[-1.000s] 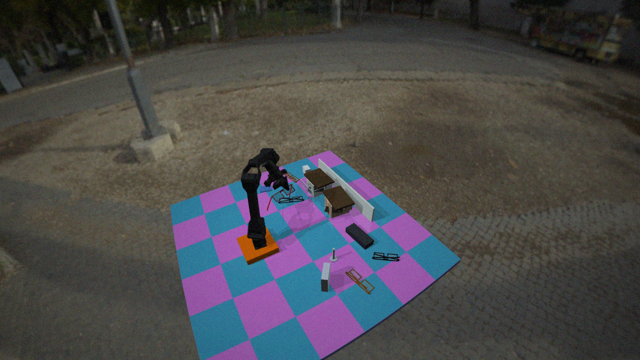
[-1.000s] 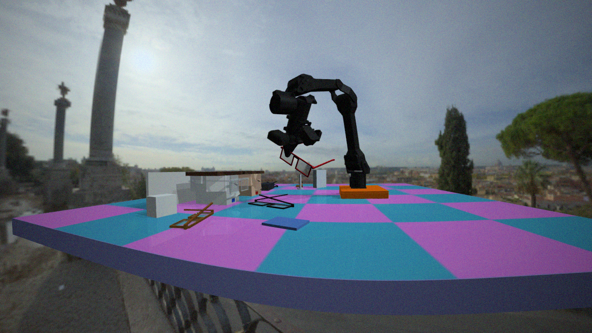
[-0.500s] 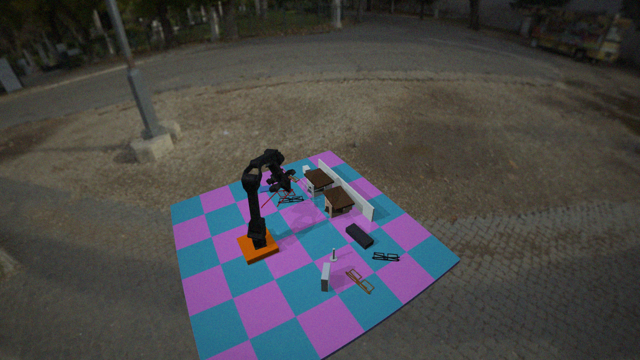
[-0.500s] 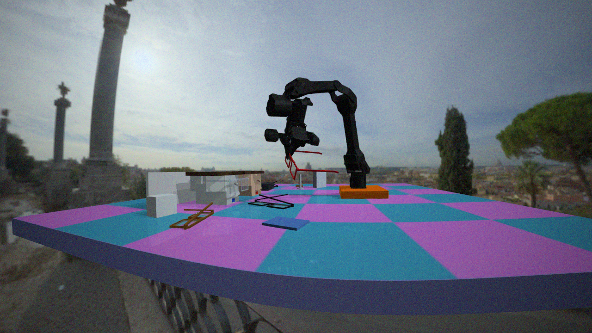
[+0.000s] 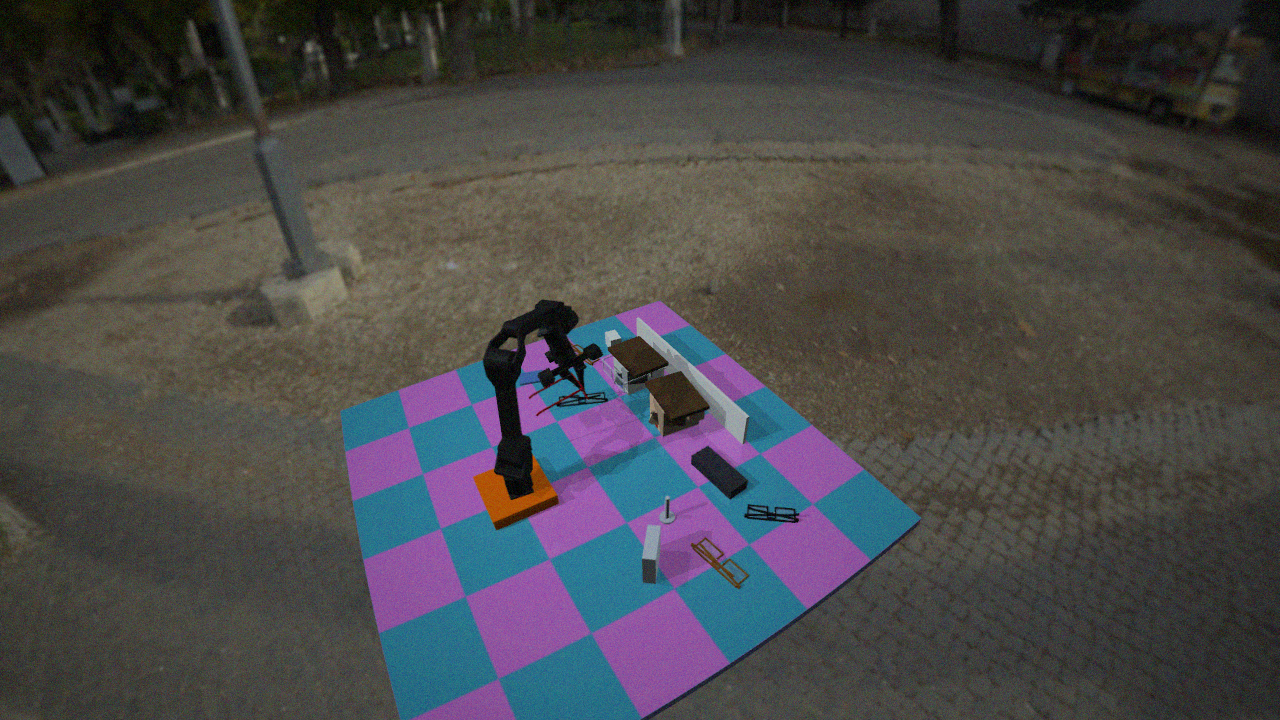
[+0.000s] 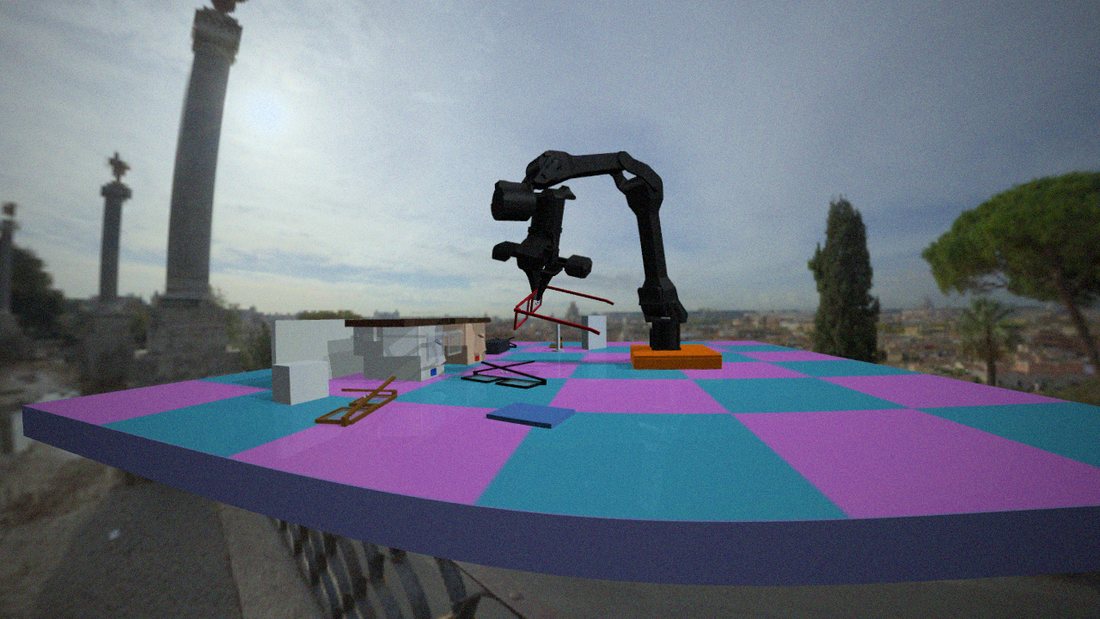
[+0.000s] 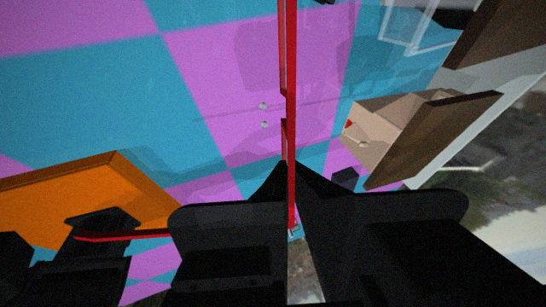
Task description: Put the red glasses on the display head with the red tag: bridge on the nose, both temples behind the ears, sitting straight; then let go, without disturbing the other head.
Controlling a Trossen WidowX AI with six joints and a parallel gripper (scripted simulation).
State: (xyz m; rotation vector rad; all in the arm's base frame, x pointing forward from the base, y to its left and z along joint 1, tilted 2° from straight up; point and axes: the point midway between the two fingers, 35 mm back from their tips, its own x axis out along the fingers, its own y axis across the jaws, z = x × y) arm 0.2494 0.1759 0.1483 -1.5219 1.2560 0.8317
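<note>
My gripper tip is 22 cm short of the skin-coloured head, 10 cm to the left of it and 9 cm above it. From my gripper tip the other things lie so: blue pad 9 cm behind, 30 cm to the left, 14 cm below; then pale translucent head 20 cm ahead, 12 cm to the left, 9 cm below; then white wall 35 cm ahead, 2 cm to the left, 9 cm below.
</note>
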